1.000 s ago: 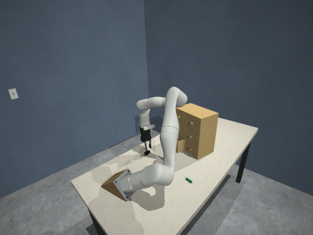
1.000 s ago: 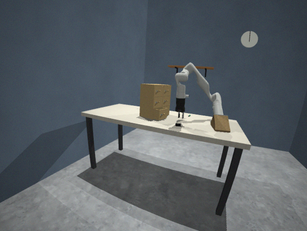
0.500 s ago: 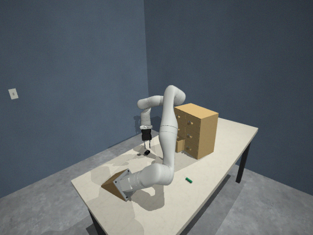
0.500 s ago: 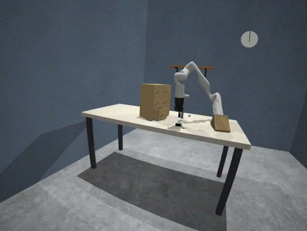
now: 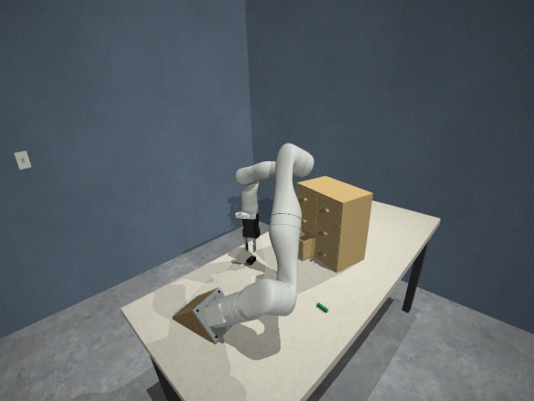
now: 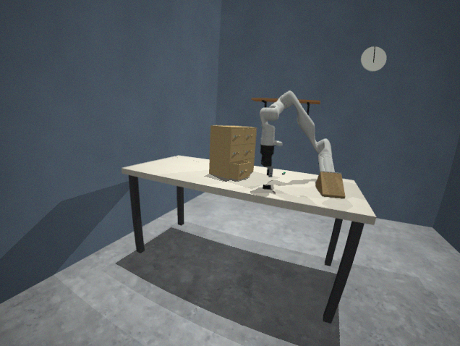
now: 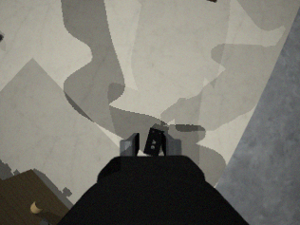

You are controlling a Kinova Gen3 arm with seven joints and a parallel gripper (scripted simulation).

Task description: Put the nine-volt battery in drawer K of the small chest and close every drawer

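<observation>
My gripper is now 80 mm above the nine-volt battery and 10 mm to the right of it. The rest, counted from my hand: green cylinder: 410 mm to the right, 80 mm below, 20 mm behind.
</observation>
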